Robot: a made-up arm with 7 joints. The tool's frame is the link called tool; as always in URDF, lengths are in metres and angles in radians.
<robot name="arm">
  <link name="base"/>
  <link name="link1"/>
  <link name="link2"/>
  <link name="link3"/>
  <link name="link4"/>
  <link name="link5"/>
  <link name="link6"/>
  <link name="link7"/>
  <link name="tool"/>
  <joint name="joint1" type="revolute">
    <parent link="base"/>
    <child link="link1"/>
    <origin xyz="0 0 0.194" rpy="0 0 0"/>
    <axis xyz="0 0 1"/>
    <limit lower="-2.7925" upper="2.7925"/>
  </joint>
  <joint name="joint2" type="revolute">
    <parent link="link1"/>
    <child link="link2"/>
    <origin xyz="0 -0.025 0.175" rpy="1.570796 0 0"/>
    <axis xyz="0 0 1"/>
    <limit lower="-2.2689" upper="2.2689"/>
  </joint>
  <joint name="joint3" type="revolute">
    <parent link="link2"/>
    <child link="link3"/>
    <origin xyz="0 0.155 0.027" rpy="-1.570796 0 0"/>
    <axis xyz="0 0 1"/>
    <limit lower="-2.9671" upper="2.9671"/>
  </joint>
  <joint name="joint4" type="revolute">
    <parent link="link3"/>
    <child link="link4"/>
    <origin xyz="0.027 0.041 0.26" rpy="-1.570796 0 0"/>
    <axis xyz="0 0 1"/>
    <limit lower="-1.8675" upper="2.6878"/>
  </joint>
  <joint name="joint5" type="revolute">
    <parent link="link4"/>
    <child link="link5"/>
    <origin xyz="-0.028 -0.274 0.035" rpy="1.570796 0 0"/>
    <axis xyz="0 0 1"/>
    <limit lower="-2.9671" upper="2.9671"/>
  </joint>
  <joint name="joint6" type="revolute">
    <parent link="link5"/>
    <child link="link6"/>
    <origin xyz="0 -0.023 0.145" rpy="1.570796 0 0"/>
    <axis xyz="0 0 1"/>
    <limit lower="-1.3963" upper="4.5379"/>
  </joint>
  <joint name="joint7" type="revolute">
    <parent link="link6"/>
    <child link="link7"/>
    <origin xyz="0.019 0.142 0.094" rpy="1.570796 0 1.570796"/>
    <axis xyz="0 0 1"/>
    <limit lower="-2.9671" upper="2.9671"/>
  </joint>
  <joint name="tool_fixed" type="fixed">
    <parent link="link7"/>
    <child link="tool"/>
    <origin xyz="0 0 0" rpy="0 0 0"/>
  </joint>
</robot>
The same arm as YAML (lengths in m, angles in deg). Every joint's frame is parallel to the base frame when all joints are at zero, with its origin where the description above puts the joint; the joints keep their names.
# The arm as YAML. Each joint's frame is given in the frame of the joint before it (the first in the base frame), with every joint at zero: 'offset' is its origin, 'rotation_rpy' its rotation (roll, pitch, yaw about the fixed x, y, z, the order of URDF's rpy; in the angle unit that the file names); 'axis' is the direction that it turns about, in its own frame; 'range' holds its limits. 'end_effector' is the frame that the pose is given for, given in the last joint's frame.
length_unit: m
angle_unit: deg
chain:
  - id: joint1
    offset: [0.0, 0.0, 0.194]
    rotation_rpy: [0.0, 0.0, 0.0]
    axis: "+z"
    range: [-160.0, 160.0]
  - id: joint2
    offset: [0.0, -0.025, 0.175]
    rotation_rpy: [0.0, 0.0, 0.0]
    axis: "-y"
    range: [-130.0, 130.0]
  - id: joint3
    offset: [0.0, -0.027, 0.155]
    rotation_rpy: [0.0, 0.0, 0.0]
    axis: "+z"
    range: [-170.0, 170.0]
  - id: joint4
    offset: [0.027, 0.041, 0.26]
    rotation_rpy: [0.0, 0.0, 0.0]
    axis: "+y"
    range: [-107.0, 154.0]
  - id: joint5
    offset: [-0.028, 0.035, 0.274]
    rotation_rpy: [0.0, 0.0, 0.0]
    axis: "+z"
    range: [-170.0, 170.0]
  - id: joint6
    offset: [0.0, -0.023, 0.145]
    rotation_rpy: [0.0, 0.0, 0.0]
    axis: "-y"
    range: [-80.0, 260.0]
  - id: joint7
    offset: [0.019, -0.094, 0.142]
    rotation_rpy: [0.0, 0.0, 0.0]
    axis: "+x"
    range: [-170.0, 170.0]
end_effector:
  offset: [0.0, 0.0, 0.0]
  rotation_rpy: [180.0, -90.0, 0.0]

